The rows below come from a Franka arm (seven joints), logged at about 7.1 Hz.
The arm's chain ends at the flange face. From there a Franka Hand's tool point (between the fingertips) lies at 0.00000 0.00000 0.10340 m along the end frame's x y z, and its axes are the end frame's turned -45 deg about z.
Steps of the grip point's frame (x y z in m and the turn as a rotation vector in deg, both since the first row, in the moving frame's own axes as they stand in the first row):
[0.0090 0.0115 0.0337 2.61 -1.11 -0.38]
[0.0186 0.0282 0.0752 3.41 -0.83 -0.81]
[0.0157 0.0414 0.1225 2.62 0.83 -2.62]
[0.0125 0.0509 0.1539 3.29 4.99 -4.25]
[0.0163 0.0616 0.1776 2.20 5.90 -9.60]
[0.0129 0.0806 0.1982 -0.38 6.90 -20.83]
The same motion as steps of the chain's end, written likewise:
[0.0192 0.0037 0.0338 1.06 -2.63 -0.38]
[0.0385 0.0100 0.0754 1.82 -3.00 -0.81]
[0.0428 0.0225 0.1226 2.44 -1.27 -2.62]
[0.0431 0.0378 0.1545 5.85 1.20 -4.25]
[0.0513 0.0427 0.1782 5.73 2.62 -9.60]
[0.0585 0.0577 0.1989 4.61 5.15 -20.83]

